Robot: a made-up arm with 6 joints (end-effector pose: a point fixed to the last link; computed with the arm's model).
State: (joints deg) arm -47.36 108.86 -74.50 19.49 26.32 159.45
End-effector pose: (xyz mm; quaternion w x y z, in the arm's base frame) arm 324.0 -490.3 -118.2 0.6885 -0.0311 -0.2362 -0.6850
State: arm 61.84 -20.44 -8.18 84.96 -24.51 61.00
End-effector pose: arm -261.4 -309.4 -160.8 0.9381 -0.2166 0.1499 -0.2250
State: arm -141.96 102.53 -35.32 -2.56 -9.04 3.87
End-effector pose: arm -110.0 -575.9 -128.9 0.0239 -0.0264 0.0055 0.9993
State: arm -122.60 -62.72 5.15 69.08 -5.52 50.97
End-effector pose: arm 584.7 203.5 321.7 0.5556 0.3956 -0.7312 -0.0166
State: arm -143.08 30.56 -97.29 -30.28 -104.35 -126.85
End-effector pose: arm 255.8 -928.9 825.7 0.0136 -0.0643 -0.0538 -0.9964
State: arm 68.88 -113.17 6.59 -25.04 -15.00 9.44
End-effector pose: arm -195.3 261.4 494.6 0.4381 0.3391 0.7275 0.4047
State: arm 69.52 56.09 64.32 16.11 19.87 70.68
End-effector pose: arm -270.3 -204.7 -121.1 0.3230 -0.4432 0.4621 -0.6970
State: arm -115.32 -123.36 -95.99 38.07 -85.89 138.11
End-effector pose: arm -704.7 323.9 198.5 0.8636 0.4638 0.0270 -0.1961
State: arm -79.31 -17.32 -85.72 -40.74 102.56 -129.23
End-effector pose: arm 231.1 -162.3 722.2 0.6760 -0.6222 -0.1319 -0.3722
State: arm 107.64 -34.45 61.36 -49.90 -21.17 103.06
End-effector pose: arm -342.4 282.8 96.9 0.3895 0.8166 0.3823 0.1877
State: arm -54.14 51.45 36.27 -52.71 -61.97 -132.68
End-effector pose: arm 433.8 -321.8 1044.5 0.6961 0.5661 0.3244 -0.2996
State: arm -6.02 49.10 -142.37 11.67 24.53 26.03
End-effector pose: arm -133.9 -386.7 -129.1 0.5884 -0.2083 -0.0028 0.7813
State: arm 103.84 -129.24 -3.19 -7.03 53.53 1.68
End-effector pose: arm -225.2 76.9 572.4 0.8731 -0.1088 0.4752 0.0041
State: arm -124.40 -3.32 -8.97 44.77 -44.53 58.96
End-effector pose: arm 649.8 -517.7 577.0 0.4550 -0.0028 -0.8848 -0.1006
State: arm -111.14 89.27 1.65 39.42 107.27 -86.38
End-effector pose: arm 277.5 -885.8 344.6 0.8001 -0.0447 -0.5011 -0.3267
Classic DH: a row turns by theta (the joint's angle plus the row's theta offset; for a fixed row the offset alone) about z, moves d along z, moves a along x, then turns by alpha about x. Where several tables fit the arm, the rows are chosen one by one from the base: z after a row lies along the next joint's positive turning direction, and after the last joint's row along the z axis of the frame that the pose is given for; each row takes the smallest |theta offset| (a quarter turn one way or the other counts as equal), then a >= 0, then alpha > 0; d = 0 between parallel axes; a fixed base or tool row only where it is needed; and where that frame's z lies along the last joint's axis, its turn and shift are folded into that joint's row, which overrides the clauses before.
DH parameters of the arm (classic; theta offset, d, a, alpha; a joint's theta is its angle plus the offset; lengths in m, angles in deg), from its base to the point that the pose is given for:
base (fixed): 0 0.2213 0.1542 90
joint 1: 0 0.1678 0.0353 -90
joint 2: 75.4 0.0148 0.0678 -96.01
joint 3: -56.29 0.4065 0.0669 102.76
joint 4: 82.35 0.2961 0.3504 71.02
joint 5: -67.14 0.4698 -0.229 148.55
joint 6: 32.13 0.3635 0.0332 21.38
tool (fixed): 166.52 0.053 0 0

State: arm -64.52 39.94 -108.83 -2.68 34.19 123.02
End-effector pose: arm -109.2 -485.6 262.8 0.2405 -0.3821 -0.2009 -0.8694
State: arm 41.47 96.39 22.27 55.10 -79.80 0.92
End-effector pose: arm 215.5 -815.2 781.0 0.5646 -0.7773 0.0733 -0.2679
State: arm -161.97 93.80 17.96 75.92 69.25 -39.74
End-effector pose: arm 195.7 -762.3 146.5 0.8888 -0.4465 -0.0377 0.0965
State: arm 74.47 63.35 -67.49 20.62 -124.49 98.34
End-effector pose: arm 537.9 -1124.0 -72.9 0.4244 0.2974 0.6406 0.5666
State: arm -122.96 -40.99 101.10 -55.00 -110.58 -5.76
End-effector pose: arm -121.8 728.4 -165.4 0.3051 0.3091 0.4153 0.7993
